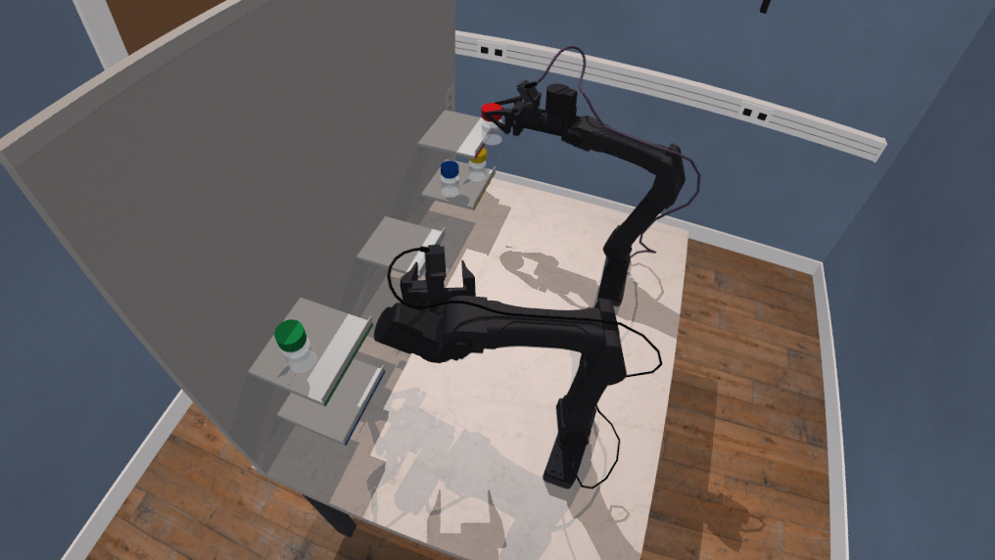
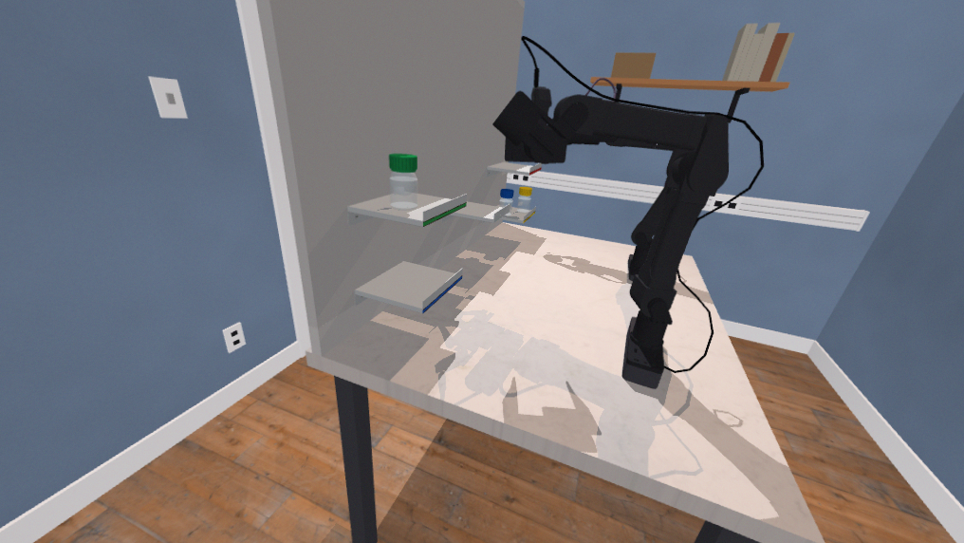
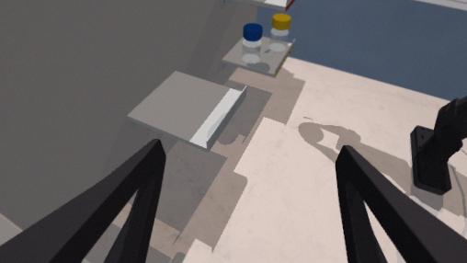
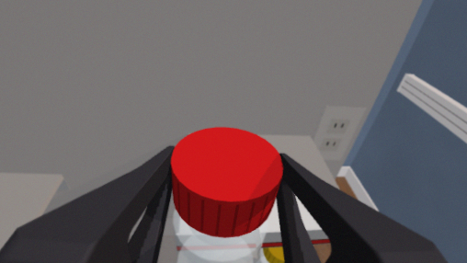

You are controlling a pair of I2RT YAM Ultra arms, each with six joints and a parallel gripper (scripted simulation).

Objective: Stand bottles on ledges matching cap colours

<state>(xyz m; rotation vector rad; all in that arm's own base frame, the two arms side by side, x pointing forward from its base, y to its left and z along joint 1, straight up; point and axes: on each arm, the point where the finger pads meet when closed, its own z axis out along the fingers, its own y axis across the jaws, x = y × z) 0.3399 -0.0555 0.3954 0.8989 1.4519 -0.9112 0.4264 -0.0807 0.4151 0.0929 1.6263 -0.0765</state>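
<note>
The red-capped bottle lies 50 mm below my right hand. Round my right hand: blue-capped bottle 130 mm ahead, 280 mm below; grey wall panel 220 mm ahead, 350 mm to the left, 10 mm above; yellow-capped bottle 70 mm ahead, 110 mm to the right, 280 mm below.
</note>
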